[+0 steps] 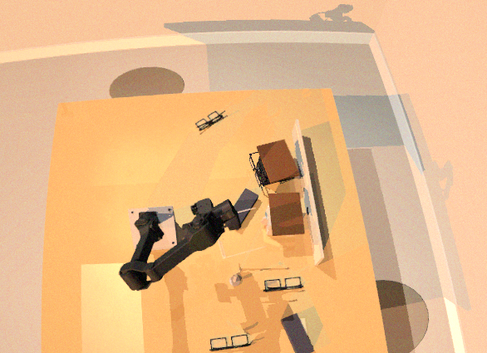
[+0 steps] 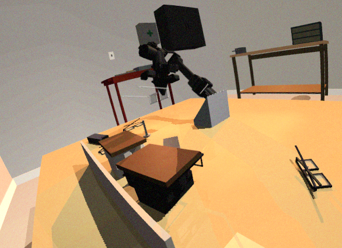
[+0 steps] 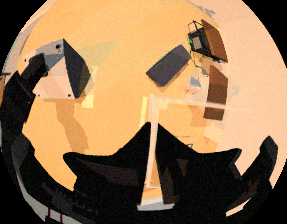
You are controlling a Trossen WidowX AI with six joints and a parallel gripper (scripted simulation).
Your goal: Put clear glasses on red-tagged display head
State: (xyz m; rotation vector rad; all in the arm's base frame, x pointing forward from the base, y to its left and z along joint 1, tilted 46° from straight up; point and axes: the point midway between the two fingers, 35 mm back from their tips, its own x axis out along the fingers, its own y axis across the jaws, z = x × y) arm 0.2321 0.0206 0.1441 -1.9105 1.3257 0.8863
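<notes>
Now: the pale head 240 mm ahead of my gripper tip, 70 mm to the left of it and 140 mm below it. Also, from my gripper tip: dark head 240 mm ahead, 290 mm to the left, 140 mm below; then white back panel 380 mm ahead, 180 mm to the left, 140 mm below.
</notes>
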